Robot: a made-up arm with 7 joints. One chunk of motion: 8 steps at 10 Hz.
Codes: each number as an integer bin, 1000 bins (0 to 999) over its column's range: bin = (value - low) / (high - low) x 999, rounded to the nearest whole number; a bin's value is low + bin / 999 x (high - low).
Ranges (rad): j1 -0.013..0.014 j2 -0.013..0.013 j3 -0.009..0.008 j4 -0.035..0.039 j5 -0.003..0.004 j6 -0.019..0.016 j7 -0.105..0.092
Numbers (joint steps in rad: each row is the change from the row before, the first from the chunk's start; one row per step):
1: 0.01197 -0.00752 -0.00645 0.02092 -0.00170 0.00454 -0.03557
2: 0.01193 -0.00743 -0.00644 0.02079 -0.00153 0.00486 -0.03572
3: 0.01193 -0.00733 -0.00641 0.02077 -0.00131 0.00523 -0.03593
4: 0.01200 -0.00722 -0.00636 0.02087 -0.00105 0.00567 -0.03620
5: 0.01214 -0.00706 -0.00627 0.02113 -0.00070 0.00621 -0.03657
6: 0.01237 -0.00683 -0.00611 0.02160 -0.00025 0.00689 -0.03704
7: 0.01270 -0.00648 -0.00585 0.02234 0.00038 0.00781 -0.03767
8: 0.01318 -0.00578 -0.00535 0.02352 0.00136 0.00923 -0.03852
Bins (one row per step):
1: 924 211 150 755 186 672 352
2: 922 214 150 753 210 681 351
3: 922 218 152 753 241 692 350
4: 925 222 155 754 278 704 349
5: 930 228 160 758 328 720 347
6: 939 237 170 764 392 739 345
7: 951 251 185 774 482 765 341
8: 969 277 214 790 622 806 337

